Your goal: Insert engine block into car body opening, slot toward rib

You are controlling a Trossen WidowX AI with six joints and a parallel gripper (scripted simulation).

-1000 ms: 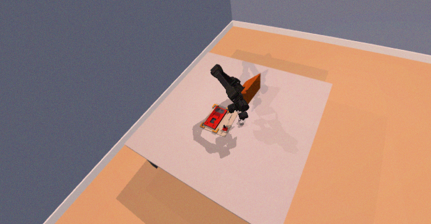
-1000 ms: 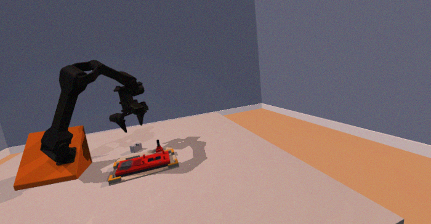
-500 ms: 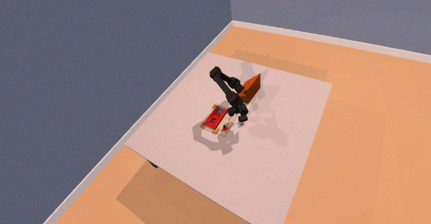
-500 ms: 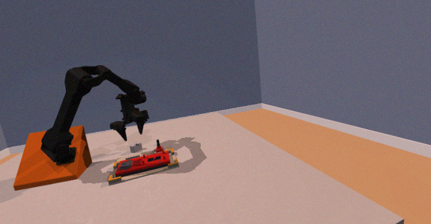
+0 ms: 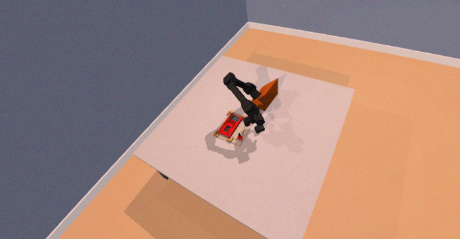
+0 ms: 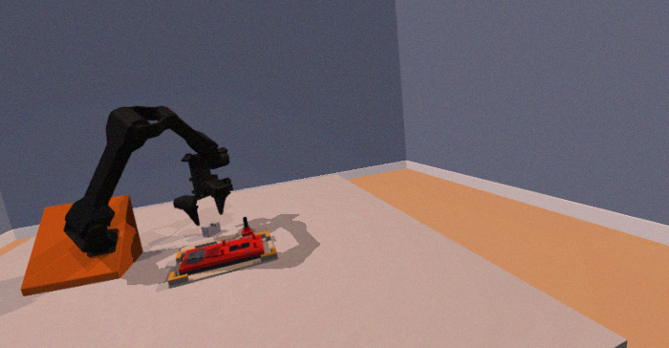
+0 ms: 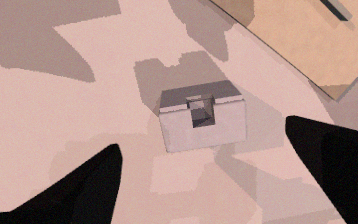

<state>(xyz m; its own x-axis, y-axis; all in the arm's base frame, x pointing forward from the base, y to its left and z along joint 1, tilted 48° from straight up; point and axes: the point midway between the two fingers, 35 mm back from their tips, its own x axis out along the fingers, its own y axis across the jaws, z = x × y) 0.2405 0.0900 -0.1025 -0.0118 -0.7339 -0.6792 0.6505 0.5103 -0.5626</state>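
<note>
The grey engine block is 3 cm below my gripper tip. Also, from my gripper tip: grey clamp cradle: 18 cm to the right, 7 cm ahead, 4 cm below.
</note>
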